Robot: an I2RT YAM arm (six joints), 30 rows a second.
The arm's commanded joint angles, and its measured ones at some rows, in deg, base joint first. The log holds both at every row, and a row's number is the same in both.
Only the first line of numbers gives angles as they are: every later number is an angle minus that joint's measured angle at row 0.
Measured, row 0: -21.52, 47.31, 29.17, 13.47, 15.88, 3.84
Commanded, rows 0 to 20: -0.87, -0.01, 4.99, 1.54, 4.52, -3.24; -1.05, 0.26, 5.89, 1.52, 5.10, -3.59; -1.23, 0.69, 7.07, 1.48, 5.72, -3.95; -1.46, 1.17, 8.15, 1.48, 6.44, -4.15; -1.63, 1.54, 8.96, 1.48, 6.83, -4.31; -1.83, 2.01, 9.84, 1.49, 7.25, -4.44; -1.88, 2.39, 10.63, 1.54, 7.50, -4.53; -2.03, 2.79, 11.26, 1.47, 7.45, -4.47; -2.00, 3.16, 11.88, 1.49, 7.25, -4.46; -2.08, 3.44, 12.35, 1.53, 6.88, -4.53; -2.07, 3.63, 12.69, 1.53, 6.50, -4.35; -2.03, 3.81, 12.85, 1.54, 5.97, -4.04; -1.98, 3.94, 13.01, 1.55, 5.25, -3.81; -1.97, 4.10, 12.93, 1.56, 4.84, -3.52; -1.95, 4.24, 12.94, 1.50, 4.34, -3.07; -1.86, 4.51, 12.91, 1.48, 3.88, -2.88; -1.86, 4.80, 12.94, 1.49, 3.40, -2.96; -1.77, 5.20, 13.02, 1.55, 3.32, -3.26; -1.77, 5.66, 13.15, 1.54, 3.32, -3.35; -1.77, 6.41, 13.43, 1.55, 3.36, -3.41; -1.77, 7.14, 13.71, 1.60, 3.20, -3.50
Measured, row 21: -1.70, 5.73, 11.89, 1.25, 4.28, -3.46
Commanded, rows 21 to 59: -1.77, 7.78, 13.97, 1.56, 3.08, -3.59; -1.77, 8.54, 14.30, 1.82, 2.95, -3.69; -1.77, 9.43, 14.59, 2.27, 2.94, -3.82; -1.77, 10.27, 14.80, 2.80, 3.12, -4.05; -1.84, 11.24, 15.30, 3.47, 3.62, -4.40; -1.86, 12.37, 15.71, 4.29, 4.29, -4.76; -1.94, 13.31, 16.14, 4.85, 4.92, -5.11; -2.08, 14.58, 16.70, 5.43, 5.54, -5.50; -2.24, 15.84, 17.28, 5.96, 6.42, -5.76; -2.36, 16.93, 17.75, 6.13, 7.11, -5.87; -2.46, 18.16, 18.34, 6.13, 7.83, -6.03; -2.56, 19.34, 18.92, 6.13, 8.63, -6.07; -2.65, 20.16, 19.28, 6.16, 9.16, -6.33; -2.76, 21.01, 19.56, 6.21, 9.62, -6.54; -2.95, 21.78, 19.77, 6.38, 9.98, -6.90; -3.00, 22.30, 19.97, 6.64, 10.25, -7.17; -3.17, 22.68, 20.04, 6.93, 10.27, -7.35; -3.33, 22.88, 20.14, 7.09, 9.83, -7.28; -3.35, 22.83, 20.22, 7.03, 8.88, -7.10; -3.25, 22.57, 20.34, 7.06, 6.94, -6.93; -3.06, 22.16, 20.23, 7.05, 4.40, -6.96; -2.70, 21.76, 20.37, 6.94, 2.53, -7.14; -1.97, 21.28, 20.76, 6.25, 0.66, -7.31; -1.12, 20.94, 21.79, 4.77, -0.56, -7.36; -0.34, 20.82, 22.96, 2.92, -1.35, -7.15; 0.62, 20.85, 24.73, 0.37, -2.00, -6.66; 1.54, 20.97, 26.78, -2.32, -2.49, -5.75; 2.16, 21.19, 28.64, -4.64, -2.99, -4.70; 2.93, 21.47, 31.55, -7.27, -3.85, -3.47; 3.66, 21.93, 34.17, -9.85, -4.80, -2.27; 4.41, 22.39, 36.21, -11.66, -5.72, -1.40; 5.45, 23.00, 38.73, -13.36, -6.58, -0.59; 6.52, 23.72, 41.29, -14.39, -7.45, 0.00; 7.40, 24.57, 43.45, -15.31, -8.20, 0.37; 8.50, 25.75, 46.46, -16.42, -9.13, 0.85; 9.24, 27.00, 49.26, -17.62, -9.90, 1.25; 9.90, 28.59, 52.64, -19.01, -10.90, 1.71; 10.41, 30.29, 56.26, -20.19, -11.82, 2.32; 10.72, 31.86, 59.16, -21.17, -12.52, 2.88
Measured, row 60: 9.64, 28.78, 53.20, -16.72, -8.11, -0.11
